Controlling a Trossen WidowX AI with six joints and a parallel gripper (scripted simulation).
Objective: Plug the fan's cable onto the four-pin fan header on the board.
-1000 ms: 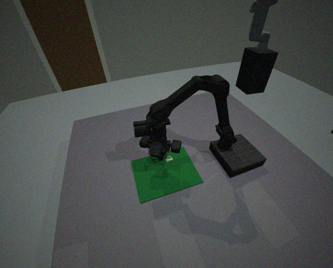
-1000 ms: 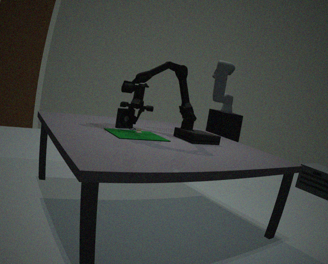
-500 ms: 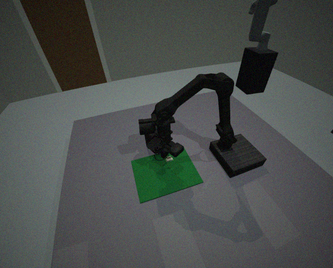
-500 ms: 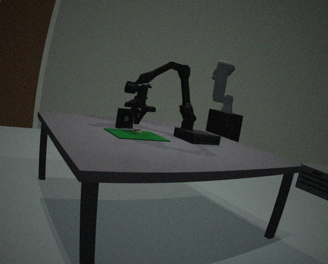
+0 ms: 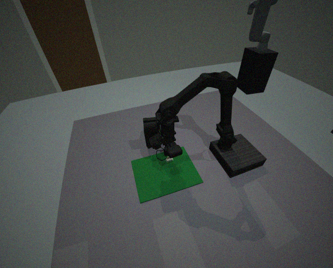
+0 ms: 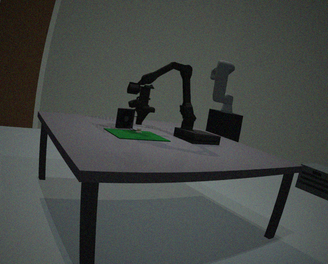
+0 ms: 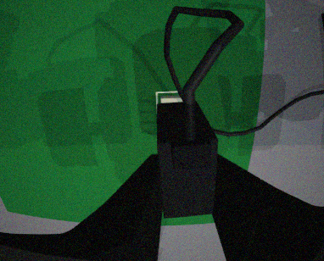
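Now: the white four-pin header 60 mm below my gripper tip. The rest, counted from my gripper tip: green board: 40 mm ahead, 60 mm to the left, 80 mm below; black fan: 40 mm ahead, 130 mm to the right.
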